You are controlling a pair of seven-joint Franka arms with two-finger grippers.
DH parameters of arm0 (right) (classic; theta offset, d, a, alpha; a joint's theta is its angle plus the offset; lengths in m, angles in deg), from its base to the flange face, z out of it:
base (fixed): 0 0 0 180
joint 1: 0 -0.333 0 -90
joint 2: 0 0 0 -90
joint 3: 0 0.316 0.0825 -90
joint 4: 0 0 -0.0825 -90
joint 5: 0 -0.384 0 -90
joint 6: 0 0 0.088 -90
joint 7: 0 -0.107 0 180
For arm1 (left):
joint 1: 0 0.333 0 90
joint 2: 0 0 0 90
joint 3: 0 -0.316 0.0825 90
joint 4: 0 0 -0.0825 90
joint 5: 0 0.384 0 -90
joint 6: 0 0 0.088 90
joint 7: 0 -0.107 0 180
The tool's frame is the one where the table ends.
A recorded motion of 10 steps. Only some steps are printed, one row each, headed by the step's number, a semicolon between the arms.
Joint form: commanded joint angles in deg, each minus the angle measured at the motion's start. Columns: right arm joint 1, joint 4, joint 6, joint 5, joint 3, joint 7, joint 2; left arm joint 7, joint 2, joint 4, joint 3, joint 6, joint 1, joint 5.
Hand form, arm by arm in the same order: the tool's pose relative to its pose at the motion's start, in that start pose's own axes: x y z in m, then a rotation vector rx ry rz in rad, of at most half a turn. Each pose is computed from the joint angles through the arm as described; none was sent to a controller.
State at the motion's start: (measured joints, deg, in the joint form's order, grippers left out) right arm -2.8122 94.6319 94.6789 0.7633 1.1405 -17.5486 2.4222; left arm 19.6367 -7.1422 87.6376 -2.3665 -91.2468 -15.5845 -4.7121
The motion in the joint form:
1: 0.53 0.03 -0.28 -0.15 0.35 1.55 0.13; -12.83 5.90 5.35 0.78 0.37 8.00 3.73
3: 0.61 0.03 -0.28 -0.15 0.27 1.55 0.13; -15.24 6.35 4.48 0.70 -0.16 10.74 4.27
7: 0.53 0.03 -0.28 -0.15 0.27 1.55 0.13; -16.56 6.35 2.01 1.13 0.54 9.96 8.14
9: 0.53 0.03 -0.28 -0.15 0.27 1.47 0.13; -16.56 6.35 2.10 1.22 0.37 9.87 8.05
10: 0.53 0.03 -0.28 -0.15 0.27 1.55 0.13; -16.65 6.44 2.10 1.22 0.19 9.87 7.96
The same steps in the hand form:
1: -0.0007 0.0017 -0.0006 0.0011 -0.0037 -0.0237; -0.0087 -0.0853 -0.0182 0.0494 0.0208 0.0998
3: -0.0002 0.0031 -0.0005 0.0011 -0.0037 -0.0209; -0.0044 -0.1127 -0.0324 0.0516 0.0545 0.0940
7: -0.0004 0.0024 -0.0006 0.0011 -0.0037 -0.0223; -0.0066 -0.1070 -0.0515 0.1166 0.0922 0.1374
9: -0.0004 0.0024 -0.0006 0.0011 -0.0037 -0.0209; -0.0066 -0.1051 -0.0510 0.1149 0.0934 0.1408
10: -0.0004 0.0024 -0.0006 0.0011 -0.0037 -0.0223; -0.0068 -0.1049 -0.0521 0.1128 0.0978 0.1426

